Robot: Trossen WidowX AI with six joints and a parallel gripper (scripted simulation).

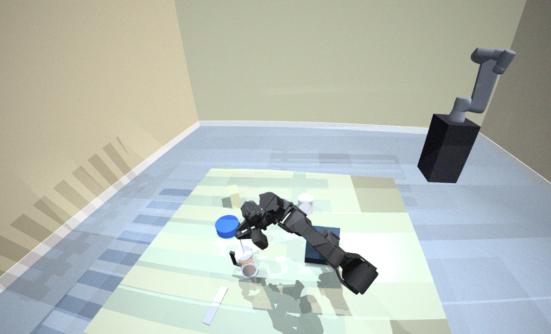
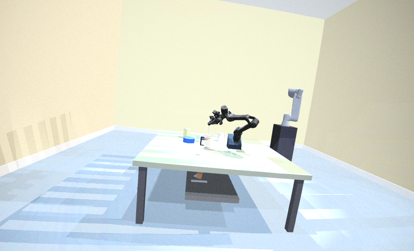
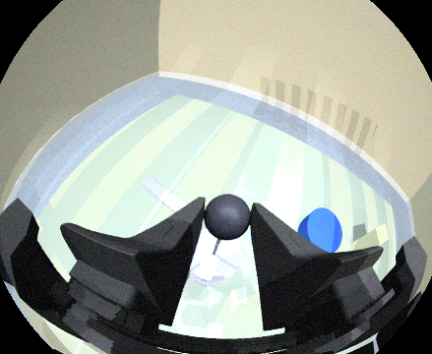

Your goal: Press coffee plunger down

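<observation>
Right now the coffee press is 120 mm below my gripper tip, 10 mm to the right of it and 10 mm ahead of it. The rest, counted from my gripper tip: white cup: 400 mm to the right, 220 mm behind, 190 mm below; pale block: 410 mm to the right, 190 mm below, 180 mm ahead; blue disc: 220 mm to the right, 220 mm below, 160 mm ahead.
</observation>
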